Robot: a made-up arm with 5 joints. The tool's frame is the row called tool.
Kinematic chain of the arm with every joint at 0, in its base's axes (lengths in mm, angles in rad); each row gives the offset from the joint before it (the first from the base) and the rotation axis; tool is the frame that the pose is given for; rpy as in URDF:
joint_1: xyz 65.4 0 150.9 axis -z
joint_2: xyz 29.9 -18 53.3 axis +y
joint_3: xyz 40.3 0 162 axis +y
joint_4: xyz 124 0 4.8 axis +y
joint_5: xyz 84.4 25 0 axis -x
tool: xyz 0 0 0 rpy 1.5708 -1.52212 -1.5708
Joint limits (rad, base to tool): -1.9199..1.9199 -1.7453..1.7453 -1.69..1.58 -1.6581..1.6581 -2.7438..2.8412
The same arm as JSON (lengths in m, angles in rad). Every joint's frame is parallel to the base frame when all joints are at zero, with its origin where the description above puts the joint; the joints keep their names.
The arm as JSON. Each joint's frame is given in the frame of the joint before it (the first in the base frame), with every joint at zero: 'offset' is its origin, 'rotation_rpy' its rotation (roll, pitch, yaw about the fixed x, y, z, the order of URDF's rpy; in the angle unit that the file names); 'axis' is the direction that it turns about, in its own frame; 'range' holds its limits. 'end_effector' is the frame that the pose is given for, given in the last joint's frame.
{"length_unit": "m", "angle_unit": "rad", "chain": [
  {"id": "joint_1", "offset": [0.0654, 0.0, 0.1509], "rotation_rpy": [0.0, 0.0, 0.0], "axis": [0.0, 0.0, -1.0], "range": [-1.9199, 1.9199]},
  {"id": "joint_2", "offset": [0.0299, -0.018, 0.0533], "rotation_rpy": [0.0, 0.0, 0.0], "axis": [0.0, 1.0, 0.0], "range": [-1.7453, 1.7453]},
  {"id": "joint_3", "offset": [0.0403, 0.0, 0.162], "rotation_rpy": [0.0, 0.0, 0.0], "axis": [0.0, 1.0, 0.0], "range": [-1.69, 1.58]},
  {"id": "joint_4", "offset": [0.124, 0.0, 0.0048], "rotation_rpy": [0.0, 0.0, 0.0], "axis": [0.0, 1.0, 0.0], "range": [-1.6581, 1.6581]},
  {"id": "joint_5", "offset": [0.0844, 0.025, 0.0], "rotation_rpy": [0.0, 0.0, 0.0], "axis": [-1.0, 0.0, 0.0], "range": [-2.7438, 2.8412]}
], "end_effector": {"offset": [0.0, 0.0, 0.0], "rotation_rpy": [1.5708, -1.5221, -1.5708]}}

